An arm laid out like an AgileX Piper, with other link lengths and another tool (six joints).
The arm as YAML. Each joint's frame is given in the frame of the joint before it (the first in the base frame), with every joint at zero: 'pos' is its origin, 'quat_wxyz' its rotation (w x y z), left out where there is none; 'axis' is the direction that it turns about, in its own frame. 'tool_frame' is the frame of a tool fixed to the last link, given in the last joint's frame.
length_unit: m
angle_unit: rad
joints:
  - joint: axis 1
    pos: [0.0, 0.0, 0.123]
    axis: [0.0, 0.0, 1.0]
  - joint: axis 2
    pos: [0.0, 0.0, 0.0]
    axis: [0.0, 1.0, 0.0]
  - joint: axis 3
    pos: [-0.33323, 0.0, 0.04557]
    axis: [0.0, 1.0, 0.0]
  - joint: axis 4
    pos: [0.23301, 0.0, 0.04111]
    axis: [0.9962, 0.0, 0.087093]
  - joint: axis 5
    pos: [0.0, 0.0, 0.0]
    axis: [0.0, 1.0, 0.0]
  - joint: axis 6
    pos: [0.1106, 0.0, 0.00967]
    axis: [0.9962, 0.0, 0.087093]
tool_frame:
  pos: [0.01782, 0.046, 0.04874]
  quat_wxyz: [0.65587, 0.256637, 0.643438, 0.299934]
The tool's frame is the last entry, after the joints.
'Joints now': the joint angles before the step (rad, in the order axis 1, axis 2, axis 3, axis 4, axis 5, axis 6). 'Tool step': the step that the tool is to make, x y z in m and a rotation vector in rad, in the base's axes. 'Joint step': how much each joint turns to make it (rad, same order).
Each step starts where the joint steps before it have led.
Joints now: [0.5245, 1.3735, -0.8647, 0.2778, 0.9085, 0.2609]
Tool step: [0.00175, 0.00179, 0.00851, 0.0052, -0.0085, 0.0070]
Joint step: [0.0000, -0.0023, -0.0316, -0.0027, 0.0248, 0.0003]
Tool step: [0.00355, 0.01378, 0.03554, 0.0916, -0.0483, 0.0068]
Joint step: [0.0197, -0.0131, -0.0932, 0.0554, 0.0189, 0.0000]
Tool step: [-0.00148, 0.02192, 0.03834, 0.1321, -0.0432, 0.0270]
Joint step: [0.0430, -0.0007, -0.0922, 0.0968, -0.0116, -0.0124]
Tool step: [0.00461, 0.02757, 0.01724, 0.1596, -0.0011, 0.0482]
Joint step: [0.0271, 0.0501, -0.0382, 0.1962, -0.0660, -0.1161]
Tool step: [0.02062, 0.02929, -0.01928, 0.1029, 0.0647, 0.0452]
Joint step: [0.0021, 0.1245, -0.0043, 0.2283, -0.0447, -0.1848]
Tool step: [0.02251, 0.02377, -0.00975, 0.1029, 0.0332, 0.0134]
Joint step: [0.0023, 0.1101, -0.0368, 0.1989, -0.0236, -0.1549]
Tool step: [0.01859, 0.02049, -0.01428, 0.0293, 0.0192, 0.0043]
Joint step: [0.0133, 0.0942, -0.0514, 0.0766, -0.0154, -0.0587]
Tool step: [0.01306, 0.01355, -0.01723, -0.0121, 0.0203, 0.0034]
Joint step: [0.0081, 0.0701, -0.0387, 0.0099, -0.0062, -0.0082]
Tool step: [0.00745, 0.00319, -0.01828, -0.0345, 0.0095, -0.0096]
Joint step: [0.0000, 0.0373, 0.0011, -0.0137, -0.0213, -0.0017]
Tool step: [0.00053, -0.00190, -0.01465, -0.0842, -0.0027, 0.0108]
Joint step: [0.0000, 0.0104, -0.0016, -0.1140, -0.0023, 0.0669]
